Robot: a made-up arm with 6 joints.
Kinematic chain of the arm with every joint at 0, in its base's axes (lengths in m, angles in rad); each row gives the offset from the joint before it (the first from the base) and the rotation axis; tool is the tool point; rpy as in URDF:
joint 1: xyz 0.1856 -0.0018 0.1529 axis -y
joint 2: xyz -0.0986 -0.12 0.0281 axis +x
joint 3: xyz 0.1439 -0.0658 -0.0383 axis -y
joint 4: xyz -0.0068 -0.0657 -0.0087 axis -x
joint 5: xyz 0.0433 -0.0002 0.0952 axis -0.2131 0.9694 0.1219
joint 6: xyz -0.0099 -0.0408 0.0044 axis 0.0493 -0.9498 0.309
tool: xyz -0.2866 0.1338 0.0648 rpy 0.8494 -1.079 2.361
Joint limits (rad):
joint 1: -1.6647..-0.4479
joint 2: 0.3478..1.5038
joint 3: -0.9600..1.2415
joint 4: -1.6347..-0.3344
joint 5: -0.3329..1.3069
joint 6: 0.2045..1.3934
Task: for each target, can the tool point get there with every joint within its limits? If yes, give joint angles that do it. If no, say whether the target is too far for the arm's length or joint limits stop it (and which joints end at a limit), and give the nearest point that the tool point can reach.
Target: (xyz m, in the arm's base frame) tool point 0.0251 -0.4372 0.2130
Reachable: yes | joints -0.8878 1.0799 -0.2268 -0.5042 0.8962 0.6537
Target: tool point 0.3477 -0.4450 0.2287
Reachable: yes | joints -1.2369 0.5412 -0.5901 -0.4533 0.6393 0.3280
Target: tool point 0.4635 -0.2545 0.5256
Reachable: no: joint limits stop it (at a limit: joint 1, joint 2, joint 4, joint 5, joint 6) | nearest point 0.3415 -0.3482 0.4227 | short by 0.185 m
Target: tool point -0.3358 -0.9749 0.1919
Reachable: no: too far | nearest point -0.0735 -0.5677 0.1723 | short by 0.485 m
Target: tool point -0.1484 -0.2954 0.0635
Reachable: yes | joints -0.5790 0.9135 0.3379 -0.9583 1.0220 0.9179
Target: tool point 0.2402 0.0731 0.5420
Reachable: no: joint limits stop it (at a limit: joint 1, joint 2, joint 4, joint 6) | nearest point 0.1136 0.0139 0.4096 | short by 0.193 m
